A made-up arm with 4 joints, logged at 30 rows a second.
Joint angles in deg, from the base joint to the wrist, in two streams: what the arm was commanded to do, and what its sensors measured. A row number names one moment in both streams.
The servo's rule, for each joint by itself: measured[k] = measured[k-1] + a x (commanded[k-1-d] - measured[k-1]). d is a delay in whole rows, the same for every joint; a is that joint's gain. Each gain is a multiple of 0.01, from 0.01 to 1. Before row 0 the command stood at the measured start. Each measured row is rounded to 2 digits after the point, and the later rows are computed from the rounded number. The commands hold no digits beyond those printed.
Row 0, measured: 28.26 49.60 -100.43 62.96
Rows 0 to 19, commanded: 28.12 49.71 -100.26 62.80; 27.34 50.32 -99.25 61.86; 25.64 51.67 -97.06 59.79; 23.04 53.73 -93.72 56.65; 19.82 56.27 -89.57 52.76; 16.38 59.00 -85.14 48.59; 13.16 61.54 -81.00 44.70; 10.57 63.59 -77.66 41.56; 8.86 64.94 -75.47 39.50; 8.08 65.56 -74.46 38.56; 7.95 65.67 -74.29 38.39; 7.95 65.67 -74.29 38.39; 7.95 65.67 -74.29 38.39; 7.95 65.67 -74.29 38.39; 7.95 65.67 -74.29 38.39; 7.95 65.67 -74.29 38.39; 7.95 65.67 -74.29 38.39; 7.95 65.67 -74.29 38.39; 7.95 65.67 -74.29 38.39; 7.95 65.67 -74.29 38.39
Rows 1 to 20, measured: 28.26 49.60 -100.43 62.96; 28.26 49.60 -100.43 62.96; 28.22 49.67 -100.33 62.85; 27.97 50.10 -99.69 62.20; 27.32 51.14 -98.14 60.61; 26.12 52.85 -95.53 58.00; 24.36 55.11 -92.01 54.54; 22.13 57.68 -87.96 50.61; 19.62 60.23 -83.85 46.71; 17.09 62.45 -80.20 43.31; 14.79 64.09 -77.41 40.80; 12.91 65.06 -75.67 39.32; 11.52 65.46 -74.86 38.71; 10.52 65.60 -74.52 38.50; 9.80 65.65 -74.38 38.43; 9.28 65.66 -74.33 38.40; 8.91 65.67 -74.31 38.39; 8.64 65.67 -74.30 38.39; 8.45 65.67 -74.29 38.39; 8.31 65.67 -74.29 38.39
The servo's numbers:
d 2
a 0.28 0.66 0.59 0.66

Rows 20 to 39, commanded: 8.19 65.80 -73.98 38.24; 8.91 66.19 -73.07 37.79; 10.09 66.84 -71.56 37.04; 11.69 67.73 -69.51 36.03; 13.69 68.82 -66.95 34.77; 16.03 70.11 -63.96 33.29; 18.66 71.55 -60.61 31.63; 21.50 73.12 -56.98 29.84; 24.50 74.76 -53.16 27.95; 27.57 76.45 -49.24 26.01; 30.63 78.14 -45.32 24.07; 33.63 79.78 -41.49 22.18; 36.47 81.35 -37.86 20.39; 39.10 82.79 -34.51 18.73; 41.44 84.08 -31.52 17.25; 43.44 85.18 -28.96 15.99; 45.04 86.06 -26.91 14.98; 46.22 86.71 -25.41 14.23; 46.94 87.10 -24.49 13.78; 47.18 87.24 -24.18 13.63
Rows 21 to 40, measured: 8.21 65.67 -74.29 38.39; 8.14 65.67 -74.29 38.39; 8.15 65.76 -74.11 38.29; 8.36 66.04 -73.50 37.96; 8.84 66.57 -72.36 37.35; 9.64 67.34 -70.68 36.48; 10.77 68.32 -68.48 35.35; 12.24 69.50 -65.81 33.99; 14.04 70.85 -62.74 32.43; 16.13 72.35 -59.34 30.72; 18.47 73.94 -55.69 28.89; 21.02 75.60 -51.88 26.99; 23.71 77.28 -48.01 25.06; 26.49 78.93 -44.16 23.16; 29.28 80.53 -40.44 21.33; 32.03 82.02 -36.94 19.61; 34.66 83.38 -33.74 18.05; 37.12 84.57 -30.92 16.69; 39.34 85.55 -28.55 15.56; 41.27 86.32 -26.70 14.68
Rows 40 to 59, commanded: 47.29 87.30 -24.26 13.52; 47.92 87.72 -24.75 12.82; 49.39 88.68 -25.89 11.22; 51.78 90.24 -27.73 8.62; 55.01 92.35 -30.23 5.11; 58.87 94.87 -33.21 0.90; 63.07 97.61 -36.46 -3.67; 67.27 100.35 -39.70 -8.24; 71.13 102.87 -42.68 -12.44; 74.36 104.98 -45.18 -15.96; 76.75 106.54 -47.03 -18.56; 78.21 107.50 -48.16 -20.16; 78.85 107.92 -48.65 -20.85; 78.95 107.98 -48.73 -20.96; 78.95 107.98 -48.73 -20.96; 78.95 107.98 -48.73 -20.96; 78.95 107.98 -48.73 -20.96; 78.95 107.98 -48.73 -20.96; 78.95 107.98 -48.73 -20.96; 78.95 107.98 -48.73 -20.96
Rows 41 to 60, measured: 42.86 86.83 -25.40 14.09; 44.07 87.10 -24.68 13.79; 44.97 87.23 -24.43 13.61; 45.80 87.55 -24.62 13.09; 46.81 88.30 -25.37 11.86; 48.20 89.58 -26.76 9.72; 50.11 91.41 -28.81 6.68; 52.56 93.69 -31.41 2.87; 55.50 96.28 -34.39 -1.45; 58.80 98.97 -37.52 -5.93; 62.25 101.54 -40.56 -10.23; 65.64 103.81 -43.29 -14.01; 68.75 105.61 -45.50 -17.01; 71.40 106.86 -47.07 -19.09; 73.49 107.56 -48.00 -20.25; 75.02 107.84 -48.43 -20.72; 76.12 107.93 -48.61 -20.88; 76.91 107.96 -48.68 -20.93; 77.48 107.97 -48.71 -20.95; 77.89 107.98 -48.72 -20.96
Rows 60 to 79, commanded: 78.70 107.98 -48.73 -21.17; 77.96 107.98 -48.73 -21.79; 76.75 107.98 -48.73 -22.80; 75.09 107.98 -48.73 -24.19; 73.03 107.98 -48.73 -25.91; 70.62 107.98 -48.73 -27.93; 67.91 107.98 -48.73 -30.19; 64.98 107.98 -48.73 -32.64; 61.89 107.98 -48.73 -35.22; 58.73 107.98 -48.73 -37.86; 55.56 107.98 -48.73 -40.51; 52.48 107.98 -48.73 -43.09; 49.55 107.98 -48.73 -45.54; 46.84 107.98 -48.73 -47.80; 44.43 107.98 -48.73 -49.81; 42.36 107.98 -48.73 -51.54; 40.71 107.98 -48.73 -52.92; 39.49 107.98 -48.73 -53.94; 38.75 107.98 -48.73 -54.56; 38.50 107.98 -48.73 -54.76
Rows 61 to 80, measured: 78.19 107.98 -48.73 -20.96; 78.40 107.98 -48.73 -20.96; 78.48 107.98 -48.73 -21.10; 78.33 107.98 -48.73 -21.56; 77.89 107.98 -48.73 -22.38; 77.11 107.98 -48.73 -23.57; 75.97 107.98 -48.73 -25.11; 74.47 107.98 -48.73 -26.97; 72.63 107.98 -48.73 -29.10; 70.49 107.98 -48.73 -31.44; 68.08 107.98 -48.73 -33.93; 65.46 107.98 -48.73 -36.52; 62.69 107.98 -48.73 -39.15; 59.83 107.98 -48.73 -41.75; 56.95 107.98 -48.73 -44.25; 54.12 107.98 -48.73 -46.59; 51.41 107.98 -48.73 -48.72; 48.88 107.98 -48.73 -50.58; 46.59 107.98 -48.73 -52.12; 44.60 107.98 -48.73 -53.32
